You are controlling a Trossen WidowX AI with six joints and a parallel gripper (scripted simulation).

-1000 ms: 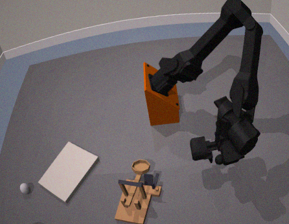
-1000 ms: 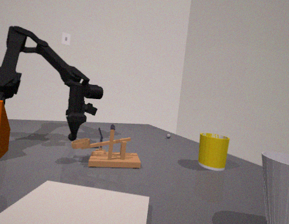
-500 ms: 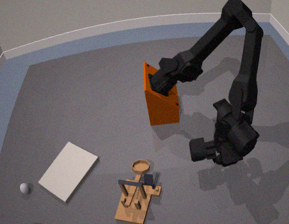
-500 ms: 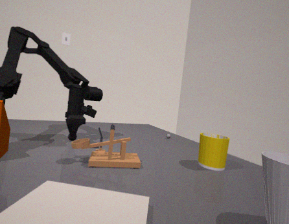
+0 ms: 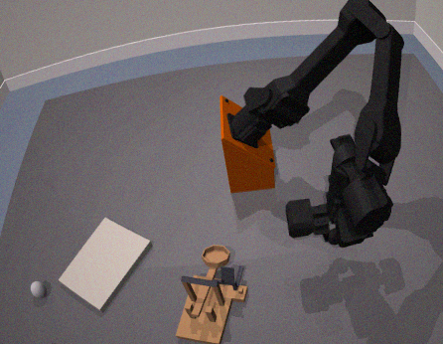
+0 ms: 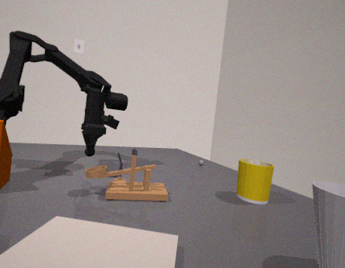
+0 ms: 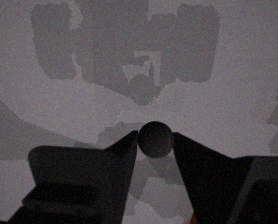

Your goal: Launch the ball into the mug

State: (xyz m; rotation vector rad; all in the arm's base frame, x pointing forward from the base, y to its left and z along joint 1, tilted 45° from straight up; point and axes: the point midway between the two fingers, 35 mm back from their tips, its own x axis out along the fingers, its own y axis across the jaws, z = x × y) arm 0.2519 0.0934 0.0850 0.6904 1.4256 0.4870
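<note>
My gripper tip is now 220 mm to the left of the wooden catapult and 40 mm short of it. Round my gripper tip: flat white sheet (450 mm to the right, 60 mm behind, 40 mm below); then small grey ball (490 mm ahead, 40 mm below, 10 mm to the right); then black ball (10 mm above).
</note>
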